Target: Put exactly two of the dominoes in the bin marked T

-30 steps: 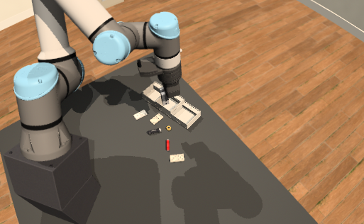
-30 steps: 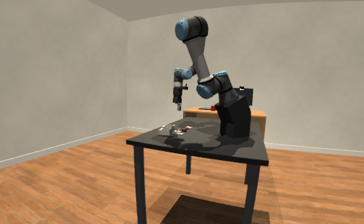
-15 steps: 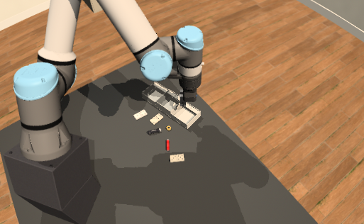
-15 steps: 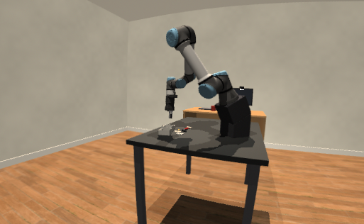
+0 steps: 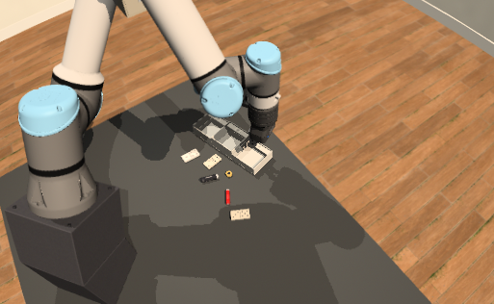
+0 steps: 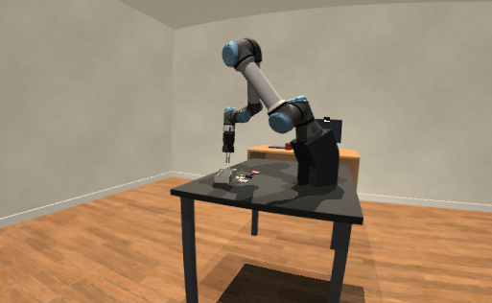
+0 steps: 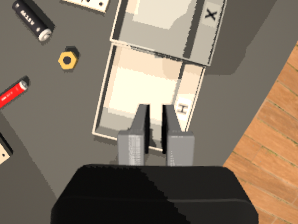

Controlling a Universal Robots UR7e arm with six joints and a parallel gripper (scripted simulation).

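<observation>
Now: the yellow nut 9 cm behind my hand, 2 cm to the right of it and 9 cm below it. The rest, counted from my hand: black cylinder: 15 cm behind, 1 cm to the right, 9 cm below; then red cylinder: 13 cm behind, 9 cm to the right, 9 cm below.
</observation>
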